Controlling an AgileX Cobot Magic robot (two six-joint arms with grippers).
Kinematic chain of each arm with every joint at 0, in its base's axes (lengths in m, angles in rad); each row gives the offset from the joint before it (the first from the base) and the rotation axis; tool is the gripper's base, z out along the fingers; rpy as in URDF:
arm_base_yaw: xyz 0 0 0.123 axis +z
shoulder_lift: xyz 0 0 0 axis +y
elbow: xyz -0.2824 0 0.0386 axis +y
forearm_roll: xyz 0.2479 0 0.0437 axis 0.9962 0 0.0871
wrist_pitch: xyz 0 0 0 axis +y
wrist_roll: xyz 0.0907 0 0.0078 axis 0.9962 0 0.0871
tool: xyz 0 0 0 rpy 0 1.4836 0
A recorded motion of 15 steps. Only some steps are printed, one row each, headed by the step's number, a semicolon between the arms.
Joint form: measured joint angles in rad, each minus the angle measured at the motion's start. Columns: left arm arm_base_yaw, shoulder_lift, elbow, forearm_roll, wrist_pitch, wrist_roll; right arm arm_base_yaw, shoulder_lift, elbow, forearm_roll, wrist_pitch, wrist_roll.
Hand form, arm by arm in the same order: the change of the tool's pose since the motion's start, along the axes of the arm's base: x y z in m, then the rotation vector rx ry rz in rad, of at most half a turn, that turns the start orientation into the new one. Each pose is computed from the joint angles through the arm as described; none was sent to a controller.
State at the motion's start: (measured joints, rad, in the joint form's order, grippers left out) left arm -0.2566 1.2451 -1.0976 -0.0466 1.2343 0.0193; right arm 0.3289 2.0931 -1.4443 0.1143 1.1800 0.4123
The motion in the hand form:
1: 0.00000 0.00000 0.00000 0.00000 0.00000 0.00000; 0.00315 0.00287 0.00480 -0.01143 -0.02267 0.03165
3: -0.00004 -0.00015 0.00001 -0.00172 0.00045 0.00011; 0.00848 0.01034 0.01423 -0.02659 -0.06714 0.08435
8: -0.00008 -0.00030 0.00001 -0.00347 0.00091 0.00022; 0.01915 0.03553 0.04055 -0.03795 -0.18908 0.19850
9: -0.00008 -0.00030 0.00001 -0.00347 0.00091 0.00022; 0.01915 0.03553 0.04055 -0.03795 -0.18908 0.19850
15: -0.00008 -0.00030 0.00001 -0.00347 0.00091 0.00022; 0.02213 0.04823 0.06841 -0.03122 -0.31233 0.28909
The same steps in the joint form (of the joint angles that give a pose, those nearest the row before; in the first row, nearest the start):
1: 0.0000 0.0000 0.0000 0.0000 0.0000 0.0000; 0.0094 0.0000 -0.0232 -0.0236 0.0064 -0.0095
3: 0.0000 0.0000 0.0000 -0.0018 0.0000 0.0000; 0.0305 0.0000 -0.0671 -0.0597 0.0147 -0.0230
8: 0.0000 0.0000 0.0000 -0.0036 0.0000 0.0000; 0.0913 0.0000 -0.1817 -0.1228 0.0220 -0.0509
9: 0.0000 0.0000 0.0000 -0.0036 0.0000 0.0000; 0.0913 0.0000 -0.1817 -0.1228 0.0220 -0.0509
15: 0.0000 0.0000 0.0000 -0.0036 0.0000 0.0000; 0.1243 -0.0346 -0.2348 -0.1653 -0.0051 -0.0970

